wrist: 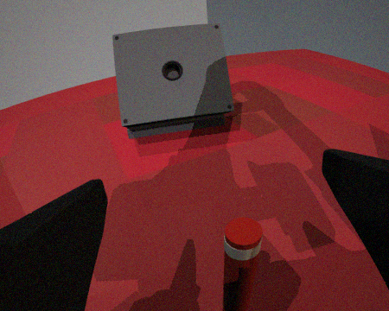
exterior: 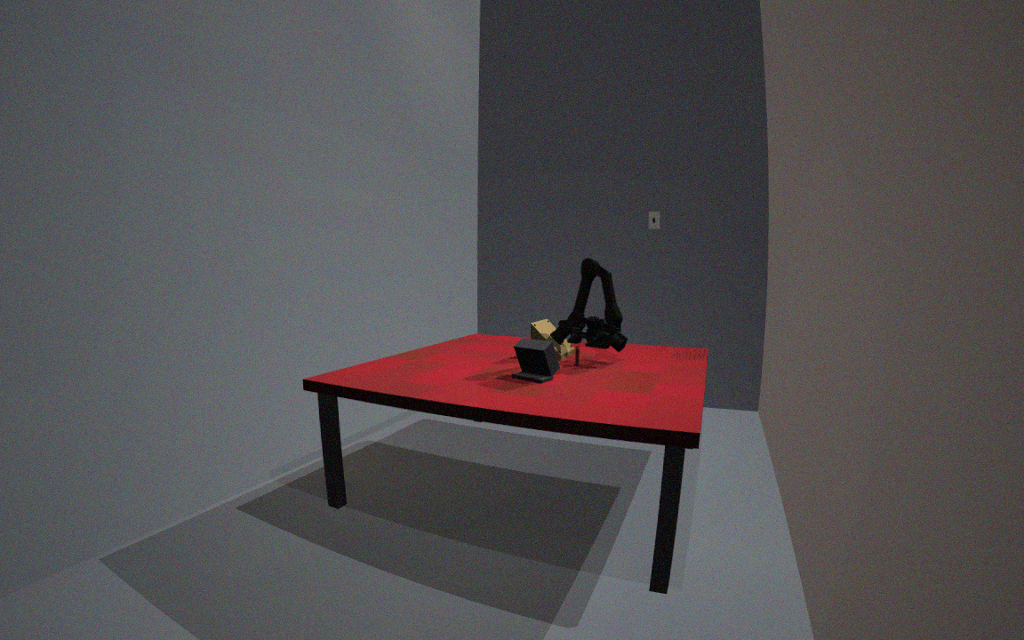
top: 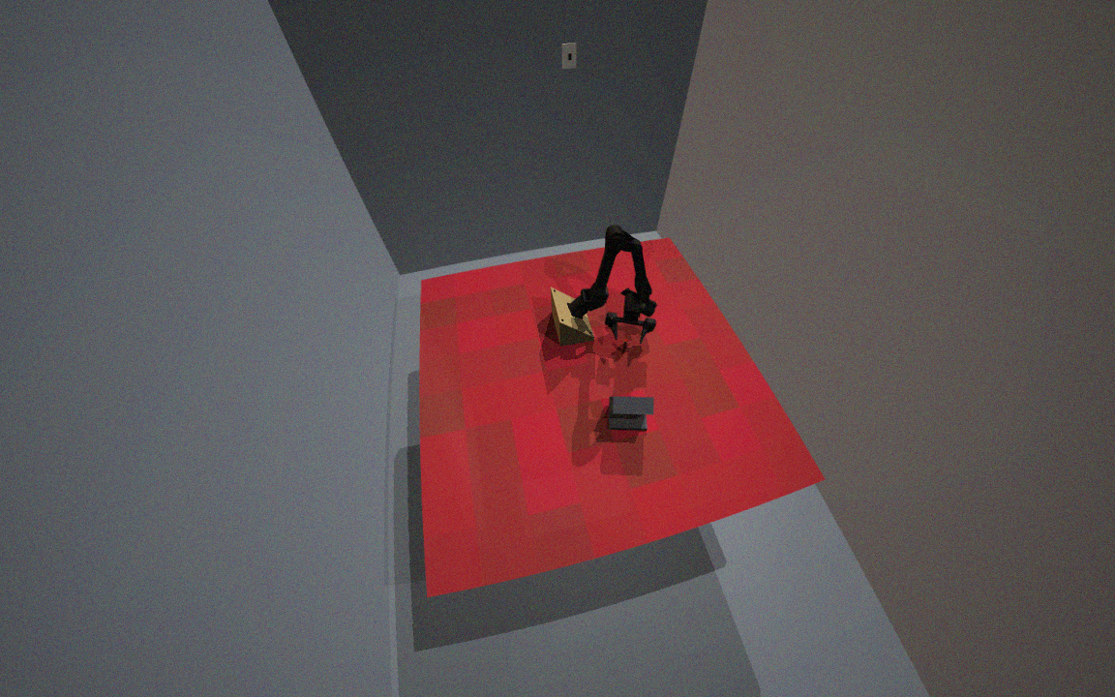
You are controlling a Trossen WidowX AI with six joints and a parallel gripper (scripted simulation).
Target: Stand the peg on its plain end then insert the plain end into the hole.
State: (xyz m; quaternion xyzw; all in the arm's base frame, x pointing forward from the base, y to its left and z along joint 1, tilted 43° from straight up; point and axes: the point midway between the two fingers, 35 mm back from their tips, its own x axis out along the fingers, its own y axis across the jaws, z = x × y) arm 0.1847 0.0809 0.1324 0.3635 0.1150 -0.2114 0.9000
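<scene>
The red peg is 2 cm behind my gripper tip and 4 cm below it. Also, from my gripper tip: grey sloped panel 23 cm ahead, 9 cm to the right, 2 cm below.
</scene>
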